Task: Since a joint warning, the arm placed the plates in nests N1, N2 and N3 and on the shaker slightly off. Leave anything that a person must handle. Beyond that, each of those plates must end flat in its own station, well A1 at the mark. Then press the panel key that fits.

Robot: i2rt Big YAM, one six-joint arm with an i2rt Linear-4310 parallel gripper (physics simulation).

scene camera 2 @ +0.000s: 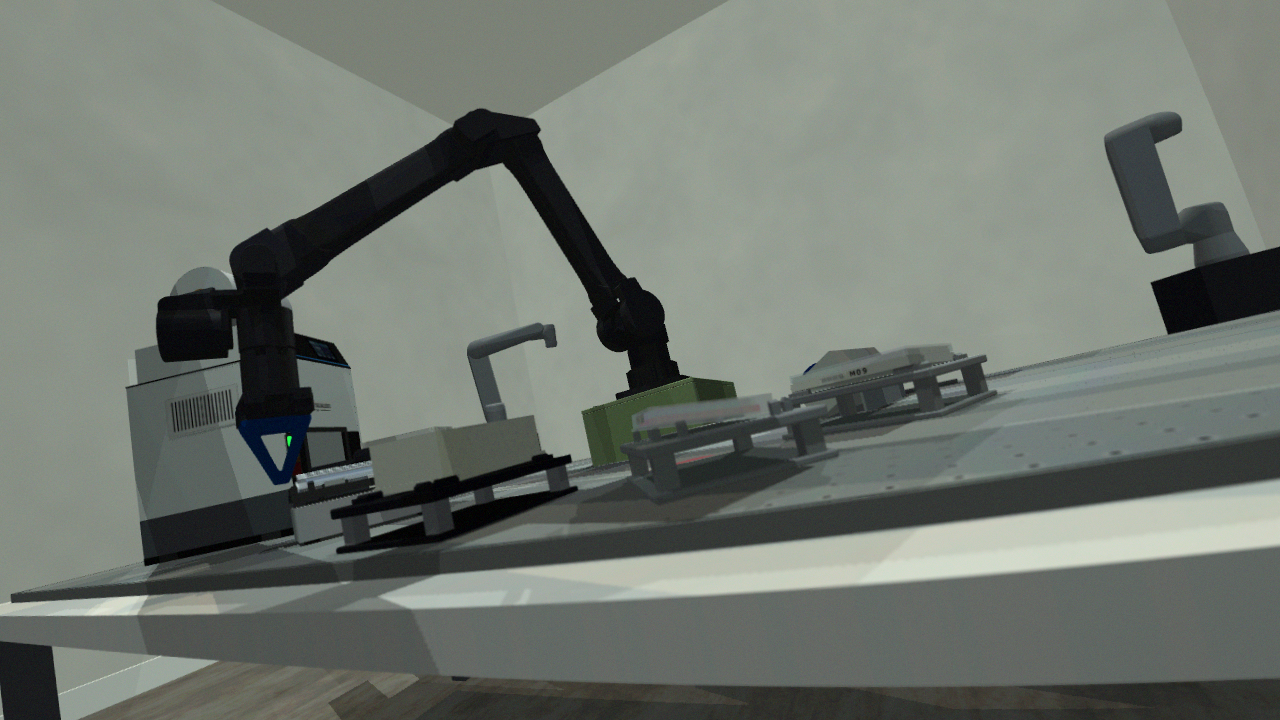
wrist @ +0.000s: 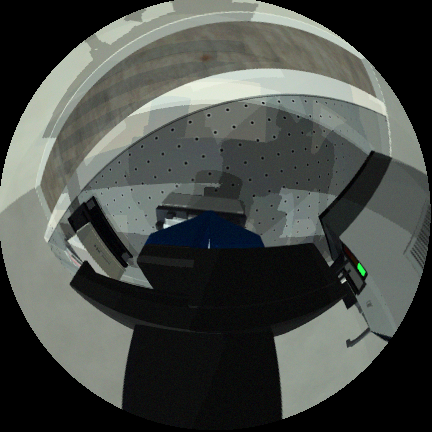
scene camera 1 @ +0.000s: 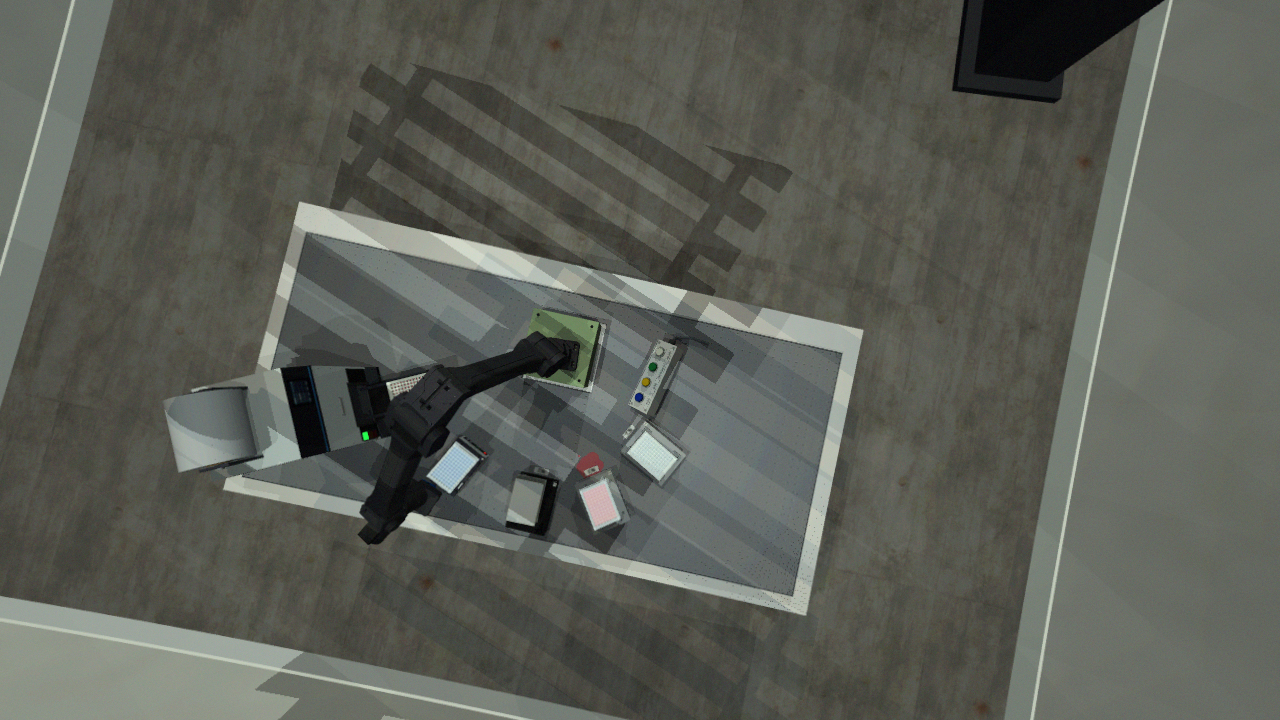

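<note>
My gripper (scene camera 2: pixel 273 475) (wrist: pixel 209 216) has blue fingers. It is shut and empty, and hangs above the table in front of the grey machine (scene camera 1: pixel 313 412) (scene camera 2: pixel 192 447) (wrist: pixel 382 241). Just ahead of the fingers a pale blue plate (scene camera 1: pixel 453 466) (wrist: pixel 201 201) sits in a nest. A black nest (scene camera 1: pixel 532 527) (scene camera 2: pixel 500 472) (wrist: pixel 105 231) holds a grey plate (scene camera 1: pixel 527 497) (scene camera 2: pixel 452 452). A pink plate (scene camera 1: pixel 599 503) (scene camera 2: pixel 702 413) sits in the third nest, with a small red tag (scene camera 1: pixel 589 463) beside it. A white plate (scene camera 1: pixel 653 453) (scene camera 2: pixel 872 360) rests on the far station.
The key panel (scene camera 1: pixel 653 376) carries green, yellow and blue keys and stands right of the green block (scene camera 1: pixel 586 336) (scene camera 2: pixel 617 429) that bears the arm. A second grey arm (scene camera 2: pixel 1155 179) stands on a black pedestal (scene camera 1: pixel 1012 53) off the table.
</note>
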